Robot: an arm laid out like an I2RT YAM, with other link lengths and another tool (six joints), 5 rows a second.
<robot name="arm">
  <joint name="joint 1" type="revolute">
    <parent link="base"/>
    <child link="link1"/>
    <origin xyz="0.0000 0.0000 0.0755" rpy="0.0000 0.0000 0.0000"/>
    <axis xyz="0 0 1"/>
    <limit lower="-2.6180" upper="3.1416"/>
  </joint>
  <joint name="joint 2" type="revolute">
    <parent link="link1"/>
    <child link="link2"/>
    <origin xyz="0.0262 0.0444 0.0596" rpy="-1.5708 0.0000 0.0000"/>
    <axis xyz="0 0 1"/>
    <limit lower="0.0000" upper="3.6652"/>
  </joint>
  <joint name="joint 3" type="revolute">
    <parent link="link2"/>
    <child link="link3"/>
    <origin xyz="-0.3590 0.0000 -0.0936" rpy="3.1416 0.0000 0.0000"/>
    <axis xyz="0 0 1"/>
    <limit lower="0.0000" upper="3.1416"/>
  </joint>
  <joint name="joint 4" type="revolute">
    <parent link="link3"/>
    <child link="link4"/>
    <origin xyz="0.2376 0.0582 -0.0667" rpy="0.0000 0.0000 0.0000"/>
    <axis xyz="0 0 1"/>
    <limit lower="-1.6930" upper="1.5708"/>
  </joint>
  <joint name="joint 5" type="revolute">
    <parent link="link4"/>
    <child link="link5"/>
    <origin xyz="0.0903 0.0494 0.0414" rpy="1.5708 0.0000 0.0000"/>
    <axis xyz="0 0 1"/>
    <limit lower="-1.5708" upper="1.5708"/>
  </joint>
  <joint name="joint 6" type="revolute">
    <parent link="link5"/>
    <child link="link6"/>
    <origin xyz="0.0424 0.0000 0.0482" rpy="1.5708 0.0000 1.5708"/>
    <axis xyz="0 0 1"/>
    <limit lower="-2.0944" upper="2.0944"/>
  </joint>
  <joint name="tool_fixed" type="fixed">
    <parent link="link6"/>
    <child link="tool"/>
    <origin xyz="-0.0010 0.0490 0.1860" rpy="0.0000 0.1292 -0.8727"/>
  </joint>
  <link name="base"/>
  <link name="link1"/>
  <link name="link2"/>
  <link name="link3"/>
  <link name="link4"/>
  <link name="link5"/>
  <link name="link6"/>
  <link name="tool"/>
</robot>
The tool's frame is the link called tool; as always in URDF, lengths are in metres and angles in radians.
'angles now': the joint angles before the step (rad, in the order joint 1, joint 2, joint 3, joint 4, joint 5, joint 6). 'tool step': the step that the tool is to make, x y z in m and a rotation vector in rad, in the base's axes. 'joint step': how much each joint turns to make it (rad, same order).
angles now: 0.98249 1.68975 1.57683 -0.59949 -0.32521 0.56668
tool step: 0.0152 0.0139 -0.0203 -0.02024 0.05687 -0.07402
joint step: -0.00340 0.05978 0.00791 0.02708 0.02902 0.07747
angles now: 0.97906 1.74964 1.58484 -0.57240 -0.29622 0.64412
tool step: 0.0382 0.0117 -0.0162 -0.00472 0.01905 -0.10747
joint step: -0.03082 0.06869 0.02616 0.04483 0.04813 0.06339
